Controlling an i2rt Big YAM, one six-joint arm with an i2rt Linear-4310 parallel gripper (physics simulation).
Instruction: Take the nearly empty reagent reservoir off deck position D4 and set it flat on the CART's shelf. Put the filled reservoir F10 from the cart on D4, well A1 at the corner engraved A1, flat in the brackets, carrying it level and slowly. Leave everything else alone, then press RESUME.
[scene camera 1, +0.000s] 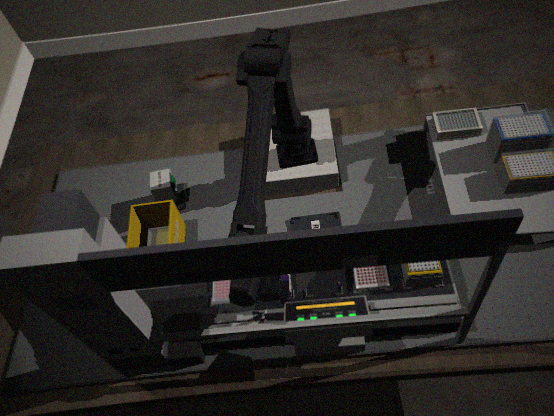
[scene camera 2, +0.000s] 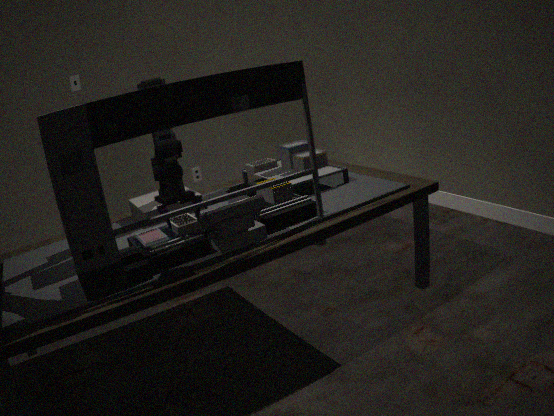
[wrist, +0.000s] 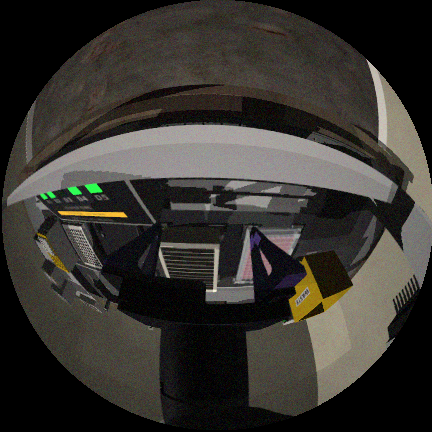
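Where they show: gripper, fingertip midpoint: (scene camera 1: 264, 304) (scene camera 2: 184, 225) (wrist: 205, 227); arm's base, link origin: (scene camera 1: 297, 154).
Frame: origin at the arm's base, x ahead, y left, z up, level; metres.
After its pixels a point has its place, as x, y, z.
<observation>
My gripper (wrist: 206, 229) {0.491, -0.158, 0.035} is open and empty, its dark fingers pointing down at the deck. In the wrist view a pale-rimmed, ribbed reservoir (wrist: 191, 264) shows between and beyond the fingers; their exact height over it is unclear. It also shows in scene camera 2 (scene camera 2: 183, 223) {0.433, -0.138, 0.022}, beside the pink plate. In scene camera 1 the hand is partly hidden by the beam. A second ribbed reservoir (scene camera 1: 457, 123) {0.020, 0.480, 0.028} (scene camera 2: 262, 164) {0.049, 0.463, 0.029} sits at the back left corner of the white cart shelf (scene camera 1: 452, 185) {0.217, 0.406, 0.000}. Its label and liquid levels cannot be read. The control panel (scene camera 1: 325, 308) shows an orange bar and green lights.
A dark overhead beam (scene camera 1: 300, 247) {0.601, -0.047, 0.462} (scene camera 2: 200, 100) {0.598, -0.076, 0.422} spans the deck. A pink plate (scene camera 1: 220, 291) (scene camera 2: 151, 236) (wrist: 283, 245) is beside the deck reservoir. A yellow waste bin (scene camera 1: 179, 226) {0.186, -0.376, -0.001} (wrist: 296, 306) stands behind left. Blue-rimmed (scene camera 1: 523, 126) {0.135, 0.603, 0.097} and yellow-rimmed boxes (scene camera 1: 530, 165) {0.246, 0.583, 0.070} stand on the cart.
</observation>
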